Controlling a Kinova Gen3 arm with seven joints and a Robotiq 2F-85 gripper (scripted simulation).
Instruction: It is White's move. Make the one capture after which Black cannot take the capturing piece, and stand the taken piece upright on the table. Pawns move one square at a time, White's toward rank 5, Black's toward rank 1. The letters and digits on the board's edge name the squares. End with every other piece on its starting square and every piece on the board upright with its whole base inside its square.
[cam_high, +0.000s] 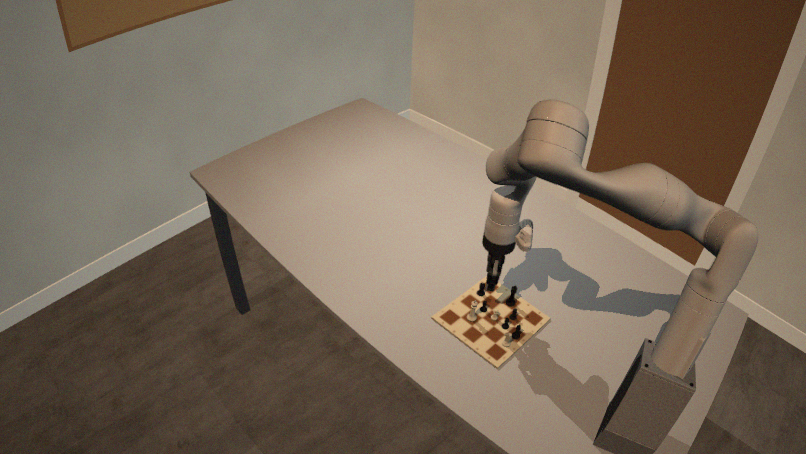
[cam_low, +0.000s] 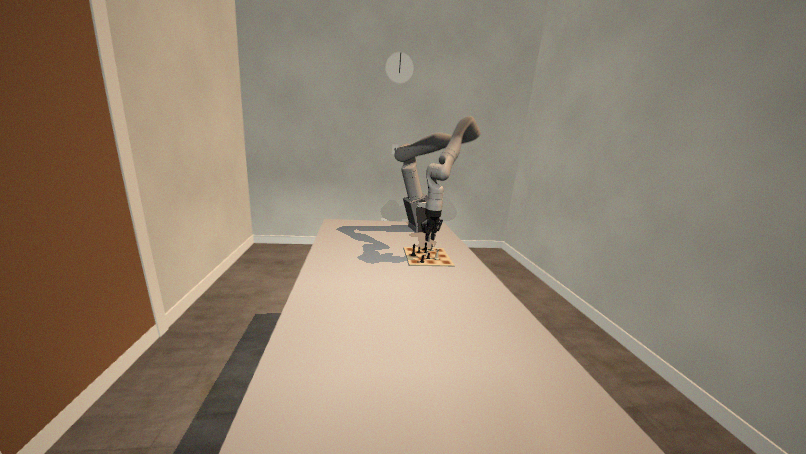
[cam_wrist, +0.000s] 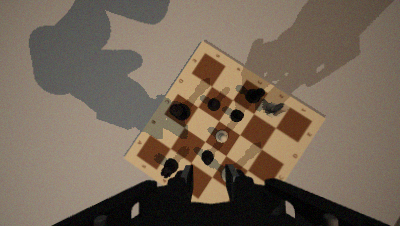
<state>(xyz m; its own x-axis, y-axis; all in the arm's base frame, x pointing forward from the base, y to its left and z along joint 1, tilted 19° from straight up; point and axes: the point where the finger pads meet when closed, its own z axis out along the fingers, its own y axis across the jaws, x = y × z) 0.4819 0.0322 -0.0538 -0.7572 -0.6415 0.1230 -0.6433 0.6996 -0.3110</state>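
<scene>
My gripper is now 80 mm above the white piece and 40 mm to the right of it. Round my hand: small chessboard: 110 mm below, 30 mm behind; then white pawn: 100 mm below, 30 mm behind; then tall black piece: 80 mm below, 70 mm to the right, 30 mm behind.
</scene>
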